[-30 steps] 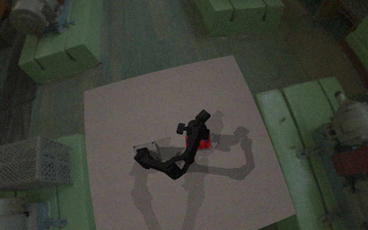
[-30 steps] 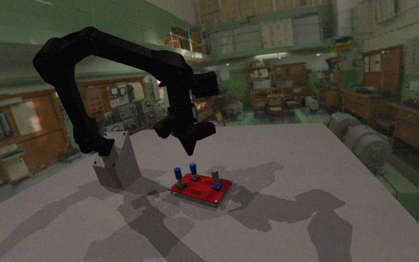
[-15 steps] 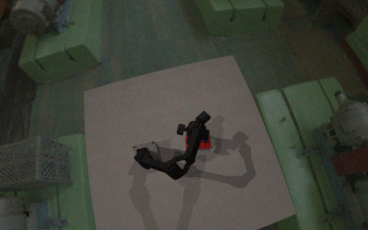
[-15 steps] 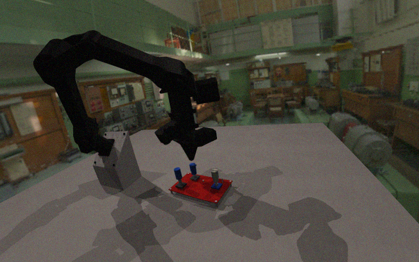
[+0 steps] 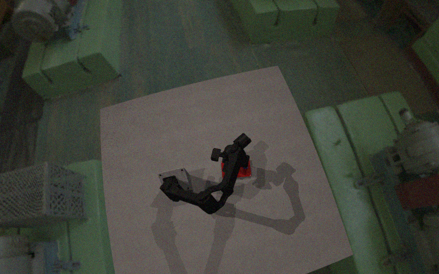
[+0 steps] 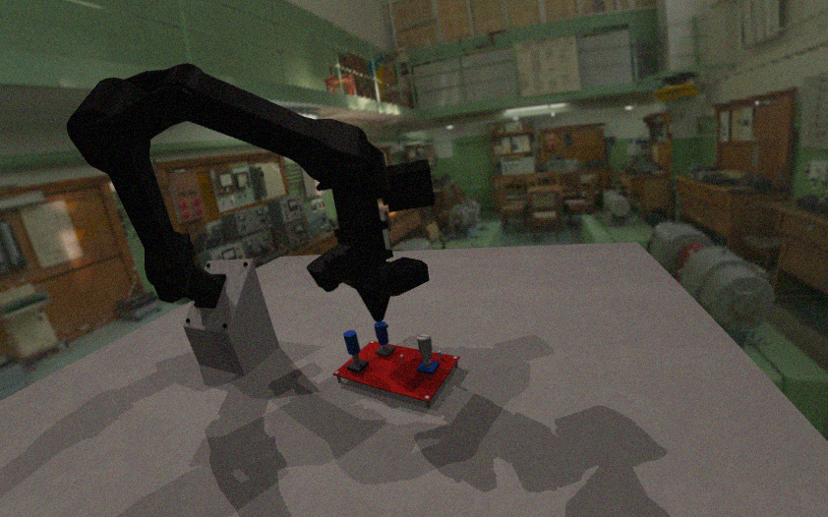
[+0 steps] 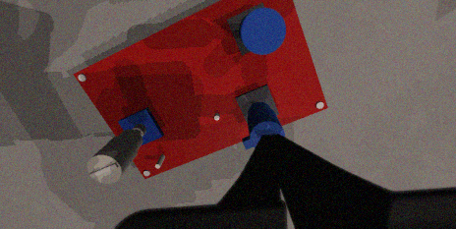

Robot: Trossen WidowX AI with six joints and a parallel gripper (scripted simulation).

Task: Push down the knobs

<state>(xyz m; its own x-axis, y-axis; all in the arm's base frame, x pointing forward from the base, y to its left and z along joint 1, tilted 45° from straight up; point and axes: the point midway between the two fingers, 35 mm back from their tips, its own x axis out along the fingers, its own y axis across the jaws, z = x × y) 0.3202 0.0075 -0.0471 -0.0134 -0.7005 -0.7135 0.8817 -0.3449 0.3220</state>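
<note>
Now: the blue knob 20 mm below my gripper tip.
</note>
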